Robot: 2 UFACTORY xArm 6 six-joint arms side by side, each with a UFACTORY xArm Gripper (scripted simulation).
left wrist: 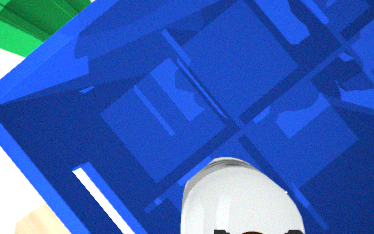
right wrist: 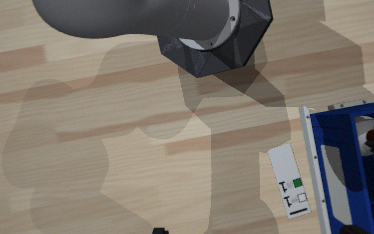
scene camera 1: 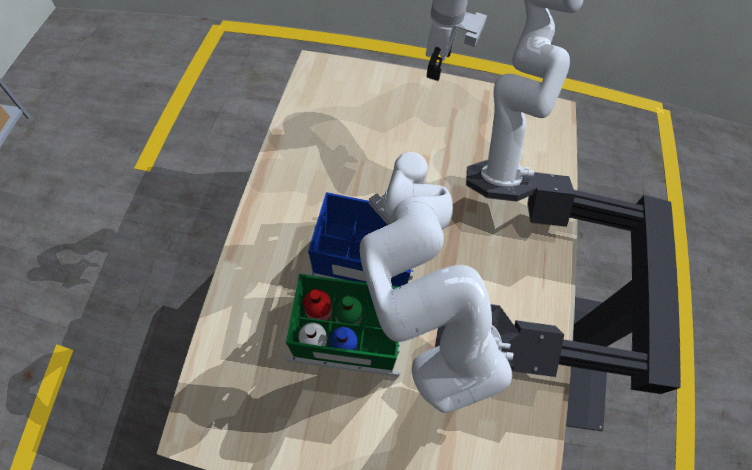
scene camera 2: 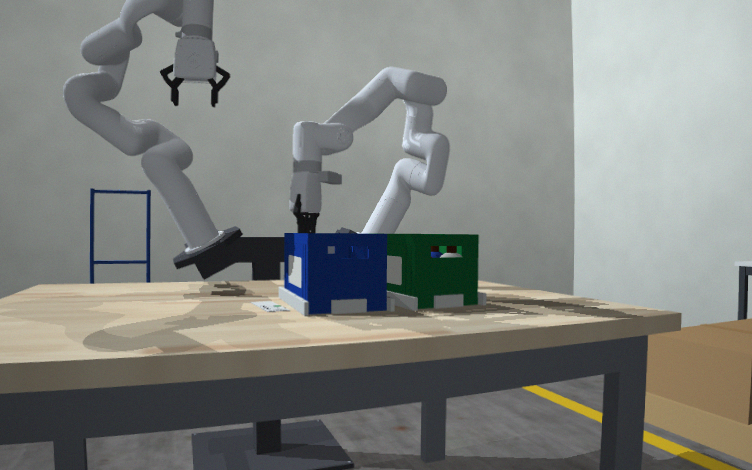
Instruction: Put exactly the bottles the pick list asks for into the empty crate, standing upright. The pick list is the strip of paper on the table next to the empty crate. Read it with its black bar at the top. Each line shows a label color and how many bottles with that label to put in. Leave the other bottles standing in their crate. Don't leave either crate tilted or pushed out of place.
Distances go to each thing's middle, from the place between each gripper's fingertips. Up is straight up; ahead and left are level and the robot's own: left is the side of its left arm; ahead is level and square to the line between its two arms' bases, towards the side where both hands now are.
Right now my left hand is 8 cm short of the green crate [scene camera 2: 411, 271], 28 cm to the right of it and 9 cm above it. From my left hand the other things lie so: red bottle [scene camera 1: 317, 304]: 17 cm ahead, 25 cm to the left, 9 cm below; blue crate [scene camera 2: 358, 269]: 9 cm ahead, 4 cm to the left, 9 cm below; pick list [right wrist: 282, 159]: 9 cm ahead, 11 cm to the right, 18 cm below.
Now: right hand [scene camera 2: 194, 105] 10 cm short of the pick list, 17 cm to the right of it and 50 cm above it. Round my right hand: red bottle (18 cm ahead, 53 cm to the left, 41 cm below); then green crate (9 cm ahead, 57 cm to the left, 42 cm below); then blue crate (10 cm ahead, 33 cm to the left, 42 cm below).
